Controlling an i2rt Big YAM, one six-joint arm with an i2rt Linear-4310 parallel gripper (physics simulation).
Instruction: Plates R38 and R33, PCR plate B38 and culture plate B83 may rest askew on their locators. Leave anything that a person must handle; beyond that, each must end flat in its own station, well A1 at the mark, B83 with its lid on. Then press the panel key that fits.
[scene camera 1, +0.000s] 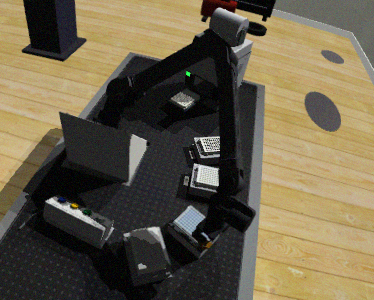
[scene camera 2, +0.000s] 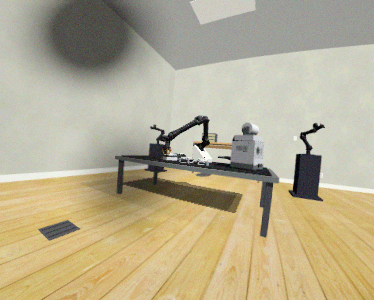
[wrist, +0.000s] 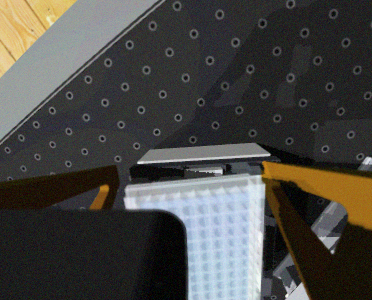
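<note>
A pale blue well plate lies on the front station, and it looks a little tilted there. My gripper is open and low over the plate's near end. Its orange fingers stand on either side of the plate, apart from it. Two white well plates sit on stations behind, partly hidden by the arm. A fourth plate sits further back by a green light. The key panel at the left bears blue, yellow and green keys. I cannot read any plate labels.
A slanted white screen stands at the left. A grey box stands close to the left of the front station. A grey machine is at the table's far end. The table edge runs close on the right.
</note>
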